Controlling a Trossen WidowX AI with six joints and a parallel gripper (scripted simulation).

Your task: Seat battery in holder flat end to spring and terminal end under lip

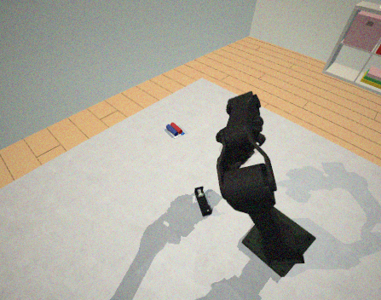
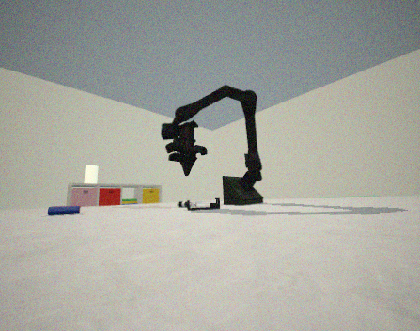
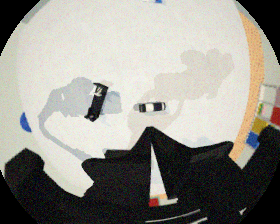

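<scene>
My gripper tip is now 20 mm to the left of the battery and 110 mm above it.
</scene>
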